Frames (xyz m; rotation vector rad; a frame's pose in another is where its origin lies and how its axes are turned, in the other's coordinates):
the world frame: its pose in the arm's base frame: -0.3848 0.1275 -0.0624 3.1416 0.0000 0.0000
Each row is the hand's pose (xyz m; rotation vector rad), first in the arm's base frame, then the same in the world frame.
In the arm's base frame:
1: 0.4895 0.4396 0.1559 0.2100 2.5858 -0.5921
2: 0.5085 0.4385 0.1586 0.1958 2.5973 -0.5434
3: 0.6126 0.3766 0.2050 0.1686 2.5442 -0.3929
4: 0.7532 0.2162 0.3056 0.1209 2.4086 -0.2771
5: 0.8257 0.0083 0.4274 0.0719 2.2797 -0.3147
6: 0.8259 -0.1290 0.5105 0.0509 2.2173 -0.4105
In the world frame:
1: 0.8743 -0.3121 -0.2183 -0.7132 -0.6477 -2.8286
2: 0.8933 -0.3110 -0.2210 -0.7158 -0.5963 -2.8501
3: 0.9974 -0.2491 -0.2674 -0.8376 -0.4422 -2.8633
4: 1.1380 -0.0887 -0.3680 -1.0665 -0.3264 -2.8368
5: 1.2105 0.1192 -0.4898 -1.2571 -0.3852 -2.7903
6: 1.2107 0.2565 -0.5729 -1.3295 -0.5100 -2.7545

